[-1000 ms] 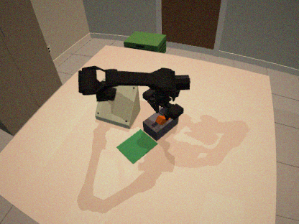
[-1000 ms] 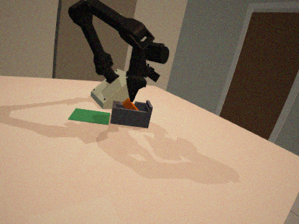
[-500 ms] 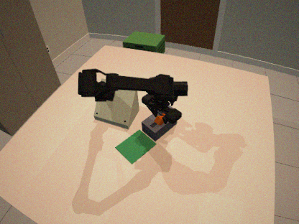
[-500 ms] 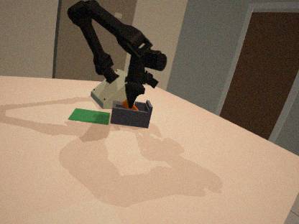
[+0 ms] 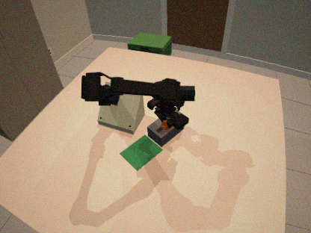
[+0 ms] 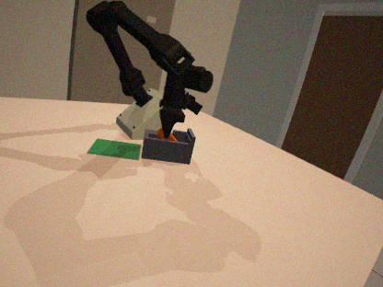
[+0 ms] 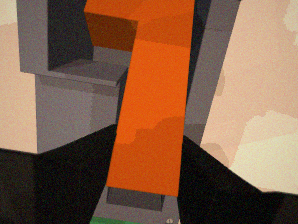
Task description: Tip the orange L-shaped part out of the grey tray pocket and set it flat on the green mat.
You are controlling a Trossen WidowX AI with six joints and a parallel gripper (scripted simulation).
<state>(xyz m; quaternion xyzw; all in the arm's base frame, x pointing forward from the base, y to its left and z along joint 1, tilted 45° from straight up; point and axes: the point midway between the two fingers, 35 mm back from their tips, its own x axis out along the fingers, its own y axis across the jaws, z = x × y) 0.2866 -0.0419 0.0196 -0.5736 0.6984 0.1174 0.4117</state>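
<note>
The green mat lies 8 cm behind my gripper tip, 12 cm to the right of it and 8 cm below it. Round my gripper tip: orange L-shaped part: 4 cm to the left, 3 cm below.
</note>
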